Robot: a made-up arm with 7 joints. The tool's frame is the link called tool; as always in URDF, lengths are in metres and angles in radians. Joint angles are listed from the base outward.
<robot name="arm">
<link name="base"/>
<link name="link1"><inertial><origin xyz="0.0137 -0.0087 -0.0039"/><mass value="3.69"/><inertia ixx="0.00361" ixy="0" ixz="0" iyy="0.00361" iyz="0" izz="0.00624"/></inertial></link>
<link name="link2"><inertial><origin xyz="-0.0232 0.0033 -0.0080"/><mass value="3.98"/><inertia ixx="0.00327" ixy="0" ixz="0" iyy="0.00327" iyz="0" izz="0.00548"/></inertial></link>
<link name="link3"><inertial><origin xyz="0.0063 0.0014 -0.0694"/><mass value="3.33"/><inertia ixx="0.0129" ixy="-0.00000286" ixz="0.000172" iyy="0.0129" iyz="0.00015" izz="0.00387"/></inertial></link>
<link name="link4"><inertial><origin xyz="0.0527 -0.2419 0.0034"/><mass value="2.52"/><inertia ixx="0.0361" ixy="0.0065" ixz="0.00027" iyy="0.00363" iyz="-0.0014" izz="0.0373"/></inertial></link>
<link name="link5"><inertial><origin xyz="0.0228 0.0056 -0.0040"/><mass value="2.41"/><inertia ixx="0.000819" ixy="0" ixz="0" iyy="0.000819" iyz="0" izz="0.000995"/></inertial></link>
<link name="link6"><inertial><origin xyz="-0.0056 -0.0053 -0.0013"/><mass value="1.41"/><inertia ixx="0.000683" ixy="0" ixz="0" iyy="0.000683" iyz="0" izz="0.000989"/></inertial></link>
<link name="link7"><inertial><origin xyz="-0.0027 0.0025 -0.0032"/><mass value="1.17"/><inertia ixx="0.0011" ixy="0" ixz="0" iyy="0.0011" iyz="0" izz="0.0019"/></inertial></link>
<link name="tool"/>
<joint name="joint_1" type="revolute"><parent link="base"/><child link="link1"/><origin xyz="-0.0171 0.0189 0.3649" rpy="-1.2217 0 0"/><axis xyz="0 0 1"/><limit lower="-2.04" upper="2.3"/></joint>
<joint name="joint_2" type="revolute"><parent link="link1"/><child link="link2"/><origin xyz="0.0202 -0.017 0.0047" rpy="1.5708 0 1.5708"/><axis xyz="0 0 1"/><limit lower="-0.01" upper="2"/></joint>
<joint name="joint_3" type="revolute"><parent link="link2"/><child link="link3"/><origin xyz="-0.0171 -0.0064 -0.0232" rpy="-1.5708 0 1.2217"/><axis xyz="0 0 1"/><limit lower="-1.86" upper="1.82"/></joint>
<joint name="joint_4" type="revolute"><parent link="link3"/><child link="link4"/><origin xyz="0.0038 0.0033 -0.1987" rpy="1.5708 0 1.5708"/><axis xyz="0 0 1"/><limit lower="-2.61" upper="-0.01"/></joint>
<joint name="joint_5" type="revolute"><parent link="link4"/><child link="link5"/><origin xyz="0.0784 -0.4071 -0.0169" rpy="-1.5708 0 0"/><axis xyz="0 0 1"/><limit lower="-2.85" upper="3.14"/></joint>
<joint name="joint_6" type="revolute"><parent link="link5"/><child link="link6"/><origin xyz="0.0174 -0.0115 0.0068" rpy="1.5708 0 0"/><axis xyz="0 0 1"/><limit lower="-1.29" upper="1.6"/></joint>
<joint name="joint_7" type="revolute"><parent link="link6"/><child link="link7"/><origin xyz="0.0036 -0.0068 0.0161" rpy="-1.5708 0 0"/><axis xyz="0 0 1"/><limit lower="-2.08" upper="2.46"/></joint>
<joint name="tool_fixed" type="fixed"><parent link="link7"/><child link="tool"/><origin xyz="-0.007 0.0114 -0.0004" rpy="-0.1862 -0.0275 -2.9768"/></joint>
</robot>
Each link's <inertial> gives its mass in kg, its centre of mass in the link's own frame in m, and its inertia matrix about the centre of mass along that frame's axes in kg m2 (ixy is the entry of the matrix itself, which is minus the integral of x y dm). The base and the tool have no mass. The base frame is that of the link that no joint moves.
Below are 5 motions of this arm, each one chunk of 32 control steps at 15 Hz.
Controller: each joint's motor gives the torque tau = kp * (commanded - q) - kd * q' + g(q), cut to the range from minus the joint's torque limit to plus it. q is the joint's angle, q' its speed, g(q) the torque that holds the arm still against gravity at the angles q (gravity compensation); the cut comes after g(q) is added. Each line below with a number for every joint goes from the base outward.
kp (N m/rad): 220 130 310 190 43 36 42
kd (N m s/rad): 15 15 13 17 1.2 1.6 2.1
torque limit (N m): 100 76 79 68 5.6 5.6 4.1
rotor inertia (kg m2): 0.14 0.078 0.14 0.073 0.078 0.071 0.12
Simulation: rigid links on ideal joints. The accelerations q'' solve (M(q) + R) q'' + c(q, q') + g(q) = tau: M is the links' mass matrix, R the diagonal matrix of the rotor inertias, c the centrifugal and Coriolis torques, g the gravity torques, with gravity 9.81 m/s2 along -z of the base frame. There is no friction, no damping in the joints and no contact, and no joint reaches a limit. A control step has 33 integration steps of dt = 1/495 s. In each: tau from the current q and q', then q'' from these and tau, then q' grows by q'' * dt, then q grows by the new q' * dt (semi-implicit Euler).
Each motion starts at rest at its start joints. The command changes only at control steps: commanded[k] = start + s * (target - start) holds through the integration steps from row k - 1 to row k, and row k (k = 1, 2, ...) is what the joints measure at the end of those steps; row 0 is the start. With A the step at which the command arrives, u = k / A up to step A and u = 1 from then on. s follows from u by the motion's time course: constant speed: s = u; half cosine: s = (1 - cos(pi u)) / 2; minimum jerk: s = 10 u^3 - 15 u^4 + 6 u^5; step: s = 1 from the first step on.
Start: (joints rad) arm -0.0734 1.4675 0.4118 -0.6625 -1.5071 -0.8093 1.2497
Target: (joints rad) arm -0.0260 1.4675 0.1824 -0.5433 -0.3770 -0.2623 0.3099
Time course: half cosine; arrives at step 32
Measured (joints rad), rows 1 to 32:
1: -0.0734 1.4676 0.4113 -0.6624 -1.5051 -0.8085 1.2486
2: -0.0733 1.4679 0.4099 -0.6622 -1.4975 -0.8054 1.2439
3: -0.0730 1.4684 0.4074 -0.6615 -1.4833 -0.7993 1.2343
4: -0.0725 1.4689 0.4039 -0.6602 -1.4637 -0.7906 1.2197
5: -0.0717 1.4692 0.3993 -0.6583 -1.4395 -0.7794 1.2007
6: -0.0706 1.4695 0.3937 -0.6558 -1.4107 -0.7660 1.1778
7: -0.0693 1.4696 0.3871 -0.6527 -1.3772 -0.7503 1.1511
8: -0.0678 1.4695 0.3797 -0.6491 -1.3394 -0.7326 1.1209
9: -0.0661 1.4692 0.3714 -0.6451 -1.2979 -0.7130 1.0874
10: -0.0643 1.4690 0.3625 -0.6406 -1.2529 -0.6916 1.0509
11: -0.0623 1.4687 0.3529 -0.6358 -1.2050 -0.6688 1.0118
12: -0.0601 1.4684 0.3428 -0.6306 -1.1545 -0.6447 0.9705
13: -0.0579 1.4681 0.3323 -0.6252 -1.1019 -0.6195 0.9273
14: -0.0557 1.4679 0.3214 -0.6196 -1.0478 -0.5935 0.8827
15: -0.0533 1.4677 0.3103 -0.6139 -0.9928 -0.5670 0.8372
16: -0.0510 1.4675 0.2991 -0.6080 -0.9372 -0.5401 0.7910
17: -0.0486 1.4673 0.2878 -0.6021 -0.8816 -0.5133 0.7448
18: -0.0462 1.4672 0.2767 -0.5962 -0.8267 -0.4866 0.6989
19: -0.0439 1.4670 0.2657 -0.5904 -0.7728 -0.4604 0.6538
20: -0.0416 1.4668 0.2550 -0.5847 -0.7206 -0.4350 0.6098
21: -0.0394 1.4667 0.2448 -0.5791 -0.6705 -0.4105 0.5676
22: -0.0373 1.4665 0.2350 -0.5738 -0.6230 -0.3872 0.5273
23: -0.0353 1.4664 0.2259 -0.5688 -0.5787 -0.3653 0.4895
24: -0.0335 1.4662 0.2174 -0.5641 -0.5378 -0.3451 0.4545
25: -0.0318 1.4661 0.2097 -0.5597 -0.5008 -0.3267 0.4227
26: -0.0302 1.4660 0.2028 -0.5558 -0.4680 -0.3104 0.3942
27: -0.0289 1.4659 0.1969 -0.5524 -0.4398 -0.2962 0.3695
28: -0.0278 1.4658 0.1919 -0.5494 -0.4165 -0.2843 0.3487
29: -0.0269 1.4658 0.1879 -0.5469 -0.3982 -0.2748 0.3321
30: -0.0262 1.4657 0.1850 -0.5450 -0.3851 -0.2679 0.3198
31: -0.0257 1.4657 0.1831 -0.5437 -0.3774 -0.2635 0.3119
32: -0.0255 1.4657 0.1824 -0.5429 -0.3752 -0.2618 0.3086

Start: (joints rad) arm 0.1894 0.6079 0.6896 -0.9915 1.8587 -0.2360 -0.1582
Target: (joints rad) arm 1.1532 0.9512 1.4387 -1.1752 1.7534 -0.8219 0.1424
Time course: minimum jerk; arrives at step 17
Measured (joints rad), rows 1 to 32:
1: 0.1899 0.6077 0.6903 -0.9919 1.8586 -0.2366 -0.1579
2: 0.1937 0.6069 0.6955 -0.9946 1.8579 -0.2412 -0.1559
3: 0.2065 0.6067 0.7103 -1.0008 1.8560 -0.2543 -0.1497
4: 0.2346 0.6101 0.7388 -1.0104 1.8519 -0.2789 -0.1376
5: 0.2833 0.6202 0.7835 -1.0217 1.8451 -0.3158 -0.1191
6: 0.3549 0.6385 0.8443 -1.0328 1.8353 -0.3639 -0.0946
7: 0.4481 0.6639 0.9191 -1.0424 1.8229 -0.4211 -0.0655
8: 0.5575 0.6937 1.0037 -1.0506 1.8089 -0.4843 -0.0333
9: 0.6746 0.7250 1.0927 -1.0589 1.7945 -0.5502 0.0004
10: 0.7896 0.7563 1.1799 -1.0693 1.7814 -0.6148 0.0336
11: 0.8943 0.7878 1.2598 -1.0831 1.7706 -0.6746 0.0645
12: 0.9833 0.8207 1.3281 -1.1006 1.7624 -0.7263 0.0914
13: 1.0536 0.8551 1.3819 -1.1206 1.7570 -0.7676 0.1133
14: 1.1041 0.8898 1.4193 -1.1410 1.7541 -0.7972 0.1291
15: 1.1353 0.9221 1.4405 -1.1597 1.7534 -0.8149 0.1388
16: 1.1498 0.9488 1.4475 -1.1747 1.7542 -0.8225 0.1432
17: 1.1527 0.9673 1.4452 -1.1848 1.7556 -0.8231 0.1437
18: 1.1514 0.9769 1.4404 -1.1898 1.7564 -0.8218 0.1428
19: 1.1504 0.9788 1.4380 -1.1903 1.7559 -0.8212 0.1421
20: 1.1509 0.9750 1.4382 -1.1875 1.7548 -0.8214 0.1421
21: 1.1520 0.9681 1.4390 -1.1830 1.7538 -0.8218 0.1423
22: 1.1531 0.9602 1.4391 -1.1784 1.7531 -0.8220 0.1424
23: 1.1536 0.9530 1.4388 -1.1747 1.7527 -0.8220 0.1424
24: 1.1538 0.9477 1.4384 -1.1722 1.7526 -0.8220 0.1424
25: 1.1539 0.9447 1.4383 -1.1711 1.7527 -0.8220 0.1424
26: 1.1538 0.9438 1.4384 -1.1710 1.7528 -0.8220 0.1424
27: 1.1537 0.9446 1.4385 -1.1718 1.7530 -0.8220 0.1424
28: 1.1535 0.9464 1.4386 -1.1729 1.7533 -0.8219 0.1424
29: 1.1533 0.9486 1.4387 -1.1742 1.7534 -0.8219 0.1424
30: 1.1531 0.9505 1.4387 -1.1752 1.7536 -0.8219 0.1424
31: 1.1530 0.9520 1.4388 -1.1759 1.7536 -0.8219 0.1424
32: 1.1530 0.9529 1.4388 -1.1763 1.7536 -0.8219 0.1424

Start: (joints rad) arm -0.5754 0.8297 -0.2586 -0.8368 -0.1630 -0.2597 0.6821
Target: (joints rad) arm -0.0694 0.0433 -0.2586 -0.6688 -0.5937 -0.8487 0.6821
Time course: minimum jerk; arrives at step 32
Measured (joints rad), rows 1 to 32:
1: -0.5754 0.8297 -0.2586 -0.8368 -0.1631 -0.2598 0.6821
2: -0.5751 0.8294 -0.2584 -0.8368 -0.1639 -0.2606 0.6821
3: -0.5742 0.8284 -0.2580 -0.8367 -0.1661 -0.2630 0.6821
4: -0.5721 0.8259 -0.2575 -0.8362 -0.1704 -0.2677 0.6821
5: -0.5680 0.8211 -0.2568 -0.8353 -0.1768 -0.2752 0.6821
6: -0.5614 0.8131 -0.2563 -0.8335 -0.1855 -0.2859 0.6821
7: -0.5518 0.8011 -0.2558 -0.8307 -0.1965 -0.2998 0.6822
8: -0.5388 0.7845 -0.2556 -0.8267 -0.2098 -0.3170 0.6822
9: -0.5225 0.7629 -0.2556 -0.8215 -0.2254 -0.3375 0.6822
10: -0.5029 0.7365 -0.2557 -0.8151 -0.2431 -0.3610 0.6821
11: -0.4804 0.7053 -0.2560 -0.8077 -0.2628 -0.3875 0.6821
12: -0.4554 0.6698 -0.2565 -0.7994 -0.2841 -0.4164 0.6821
13: -0.4282 0.6306 -0.2569 -0.7903 -0.3069 -0.4474 0.6821
14: -0.3994 0.5884 -0.2574 -0.7806 -0.3309 -0.4801 0.6821
15: -0.3694 0.5438 -0.2579 -0.7704 -0.3555 -0.5139 0.6821
16: -0.3386 0.4977 -0.2584 -0.7600 -0.3806 -0.5483 0.6821
17: -0.3077 0.4506 -0.2588 -0.7494 -0.4056 -0.5829 0.6821
18: -0.2769 0.4035 -0.2592 -0.7388 -0.4302 -0.6170 0.6821
19: -0.2469 0.3569 -0.2595 -0.7285 -0.4540 -0.6502 0.6821
20: -0.2182 0.3115 -0.2599 -0.7186 -0.4766 -0.6818 0.6821
21: -0.1911 0.2682 -0.2601 -0.7092 -0.4978 -0.7116 0.6821
22: -0.1662 0.2273 -0.2604 -0.7006 -0.5171 -0.7389 0.6821
23: -0.1438 0.1896 -0.2606 -0.6928 -0.5345 -0.7635 0.6821
24: -0.1241 0.1555 -0.2608 -0.6861 -0.5497 -0.7851 0.6821
25: -0.1075 0.1255 -0.2609 -0.6804 -0.5625 -0.8035 0.6821
26: -0.0939 0.0998 -0.2609 -0.6758 -0.5729 -0.8186 0.6821
27: -0.0834 0.0786 -0.2609 -0.6723 -0.5809 -0.8303 0.6821
28: -0.0757 0.0620 -0.2608 -0.6698 -0.5867 -0.8388 0.6821
29: -0.0707 0.0499 -0.2607 -0.6683 -0.5904 -0.8445 0.6821
30: -0.0680 0.0420 -0.2605 -0.6675 -0.5924 -0.8476 0.6821
31: -0.0671 0.0378 -0.2602 -0.6674 -0.5932 -0.8489 0.6821
32: -0.0675 0.0365 -0.2598 -0.6677 -0.5933 -0.8490 0.6821

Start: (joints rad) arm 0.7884 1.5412 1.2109 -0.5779 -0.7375 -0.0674 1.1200
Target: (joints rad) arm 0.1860 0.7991 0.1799 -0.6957 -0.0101 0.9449 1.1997
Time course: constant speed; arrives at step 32
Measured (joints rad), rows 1 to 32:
1: 0.7777 1.5380 1.1860 -0.5813 -0.7220 -0.0473 1.1212
2: 0.7598 1.5280 1.1525 -0.5882 -0.6926 -0.0119 1.1238
3: 0.7407 1.5126 1.1199 -0.5941 -0.6663 0.0231 1.1268
4: 0.7218 1.4926 1.0877 -0.5981 -0.6454 0.0547 1.1296
5: 0.7032 1.4688 1.0555 -0.6004 -0.6239 0.0857 1.1320
6: 0.6848 1.4425 1.0232 -0.6019 -0.6001 0.1172 1.1343
7: 0.6664 1.4148 0.9908 -0.6031 -0.5761 0.1490 1.1368
8: 0.6481 1.3868 0.9584 -0.6044 -0.5531 0.1808 1.1393
9: 0.6298 1.3595 0.9260 -0.6062 -0.5304 0.2124 1.1418
10: 0.6112 1.3334 0.8937 -0.6087 -0.5076 0.2441 1.1443
11: 0.5926 1.3086 0.8615 -0.6119 -0.4847 0.2757 1.1468
12: 0.5737 1.2851 0.8293 -0.6157 -0.4621 0.3073 1.1493
13: 0.5547 1.2625 0.7972 -0.6199 -0.4396 0.3389 1.1518
14: 0.5357 1.2405 0.7650 -0.6242 -0.4170 0.3705 1.1543
15: 0.5167 1.2187 0.7329 -0.6285 -0.3944 0.4021 1.1568
16: 0.4976 1.1968 0.7008 -0.6328 -0.3718 0.4338 1.1592
17: 0.4787 1.1746 0.6686 -0.6368 -0.3491 0.4654 1.1617
18: 0.4599 1.1520 0.6365 -0.6406 -0.3264 0.4970 1.1642
19: 0.4411 1.1291 0.6042 -0.6443 -0.3036 0.5287 1.1667
20: 0.4224 1.1058 0.5720 -0.6478 -0.2808 0.5603 1.1692
21: 0.4037 1.0823 0.5398 -0.6513 -0.2580 0.5919 1.1717
22: 0.3851 1.0587 0.5075 -0.6548 -0.2353 0.6236 1.1742
23: 0.3664 1.0351 0.4752 -0.6583 -0.2125 0.6552 1.1767
24: 0.3476 1.0116 0.4430 -0.6619 -0.1897 0.6869 1.1792
25: 0.3288 0.9883 0.4108 -0.6655 -0.1670 0.7185 1.1817
26: 0.3100 0.9650 0.3786 -0.6692 -0.1443 0.7501 1.1842
27: 0.2912 0.9419 0.3463 -0.6729 -0.1216 0.7817 1.1866
28: 0.2723 0.9188 0.3141 -0.6767 -0.0989 0.8134 1.1891
29: 0.2534 0.8957 0.2819 -0.6805 -0.0761 0.8450 1.1916
30: 0.2345 0.8727 0.2497 -0.6842 -0.0534 0.8766 1.1941
31: 0.2157 0.8496 0.2175 -0.6880 -0.0307 0.9083 1.1966
32: 0.1968 0.8265 0.1853 -0.6917 -0.0080 0.9399 1.1991

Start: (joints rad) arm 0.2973 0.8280 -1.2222 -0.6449 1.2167 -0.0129 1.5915
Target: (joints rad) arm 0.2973 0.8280 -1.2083 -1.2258 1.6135 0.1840 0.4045
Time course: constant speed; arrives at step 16
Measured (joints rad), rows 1 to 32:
1: 0.2995 0.8353 -1.2217 -0.6594 1.2345 -0.0052 1.5546
2: 0.3015 0.8435 -1.2210 -0.6835 1.2667 0.0088 1.4762
3: 0.3023 0.8485 -1.2202 -0.7139 1.2945 0.0226 1.3884
4: 0.3017 0.8495 -1.2192 -0.7486 1.3169 0.0349 1.3087
5: 0.3001 0.8470 -1.2180 -0.7861 1.3405 0.0468 1.2359
6: 0.2982 0.8420 -1.2169 -0.8251 1.3667 0.0589 1.1641
7: 0.2967 0.8359 -1.2158 -0.8646 1.3928 0.0713 1.0907
8: 0.2957 0.8299 -1.2150 -0.9039 1.4178 0.0836 1.0162
9: 0.2954 0.8250 -1.2143 -0.9425 1.4426 0.0959 0.9415
10: 0.2956 0.8217 -1.2136 -0.9801 1.4676 0.1083 0.8672
11: 0.2961 0.8202 -1.2129 -1.0168 1.4924 0.1206 0.7931
12: 0.2966 0.8203 -1.2121 -1.0528 1.5171 0.1329 0.7190
13: 0.2970 0.8214 -1.2113 -1.0883 1.5416 0.1452 0.6448
14: 0.2972 0.8232 -1.2104 -1.1237 1.5662 0.1575 0.5706
15: 0.2973 0.8251 -1.2094 -1.1590 1.5909 0.1698 0.4965
16: 0.2972 0.8266 -1.2084 -1.1946 1.6156 0.1821 0.4223
17: 0.2951 0.8205 -1.2079 -1.2165 1.6231 0.1867 0.3850
18: 0.2932 0.8133 -1.2076 -1.2286 1.6160 0.1852 0.3892
19: 0.2925 0.8091 -1.2076 -1.2341 1.6127 0.1837 0.4028
20: 0.2931 0.8089 -1.2079 -1.2352 1.6147 0.1837 0.4083
21: 0.2946 0.8118 -1.2082 -1.2336 1.6156 0.1840 0.4069
22: 0.2963 0.8166 -1.2086 -1.2308 1.6142 0.1841 0.4045
23: 0.2977 0.8219 -1.2088 -1.2278 1.6130 0.1841 0.4038
24: 0.2985 0.8267 -1.2087 -1.2253 1.6128 0.1840 0.4041
25: 0.2988 0.8303 -1.2086 -1.2236 1.6130 0.1840 0.4046
26: 0.2985 0.8324 -1.2083 -1.2228 1.6130 0.1840 0.4047
27: 0.2981 0.8331 -1.2082 -1.2229 1.6130 0.1840 0.4046
28: 0.2976 0.8326 -1.2080 -1.2234 1.6131 0.1840 0.4045
29: 0.2972 0.8314 -1.2080 -1.2243 1.6134 0.1840 0.4045
30: 0.2970 0.8299 -1.2081 -1.2251 1.6135 0.1840 0.4045
31: 0.2970 0.8285 -1.2082 -1.2259 1.6136 0.1840 0.4045
32: 0.2970 0.8274 -1.2083 -1.2263 1.6137 0.1840 0.4045

